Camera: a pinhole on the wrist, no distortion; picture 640 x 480 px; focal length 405.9 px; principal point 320.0 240.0 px. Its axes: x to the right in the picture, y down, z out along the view. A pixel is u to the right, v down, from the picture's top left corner.
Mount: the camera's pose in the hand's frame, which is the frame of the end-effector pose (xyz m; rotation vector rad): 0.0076 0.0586 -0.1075 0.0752 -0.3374 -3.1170
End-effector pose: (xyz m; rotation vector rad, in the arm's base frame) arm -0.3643 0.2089 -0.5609 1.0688 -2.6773 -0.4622
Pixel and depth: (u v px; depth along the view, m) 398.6 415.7 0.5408
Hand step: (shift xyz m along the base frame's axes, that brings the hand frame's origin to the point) -0.0249 0.1437 -0.4620
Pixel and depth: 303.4 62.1 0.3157
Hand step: -0.2222 0.2110 -0.0623
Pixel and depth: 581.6 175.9 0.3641
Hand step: -0.0168 0.3472 -0.1593
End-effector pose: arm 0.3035 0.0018 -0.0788 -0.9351 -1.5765 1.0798
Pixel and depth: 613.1 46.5 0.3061
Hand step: -0.0743 -0.1597 -0.3363
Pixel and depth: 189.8 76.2 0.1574
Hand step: -0.0352 0.0879 -0.1369
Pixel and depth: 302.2 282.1 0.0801
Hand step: 0.0294 0.0333 -0.0584
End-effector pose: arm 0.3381 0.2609 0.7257 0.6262 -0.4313 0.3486
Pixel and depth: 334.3 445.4 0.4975
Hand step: -0.1141 -0.3377 0.2577
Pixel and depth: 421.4 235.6 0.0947
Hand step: -0.0478 0.0669 0.0166
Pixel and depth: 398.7 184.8 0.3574
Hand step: -0.2105 -0.0192 0.2153
